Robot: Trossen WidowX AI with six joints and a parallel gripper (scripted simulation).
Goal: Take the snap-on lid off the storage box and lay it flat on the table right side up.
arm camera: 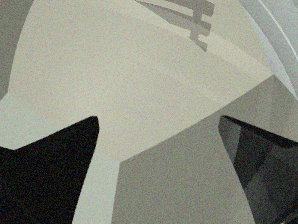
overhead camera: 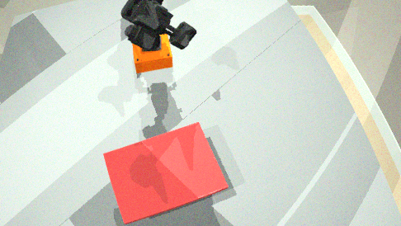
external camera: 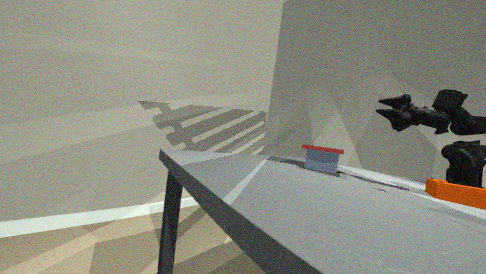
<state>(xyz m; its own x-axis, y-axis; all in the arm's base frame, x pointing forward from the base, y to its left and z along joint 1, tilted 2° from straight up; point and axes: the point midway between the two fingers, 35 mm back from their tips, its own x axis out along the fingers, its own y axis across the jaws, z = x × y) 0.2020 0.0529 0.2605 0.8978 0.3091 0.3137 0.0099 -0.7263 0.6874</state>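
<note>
The red lid lies 21 cm below my gripper tip, 21 cm ahead of it and 4 cm to the right of it. Round my gripper tip: storage box (26 cm below, 21 cm ahead, 4 cm to the right).
</note>
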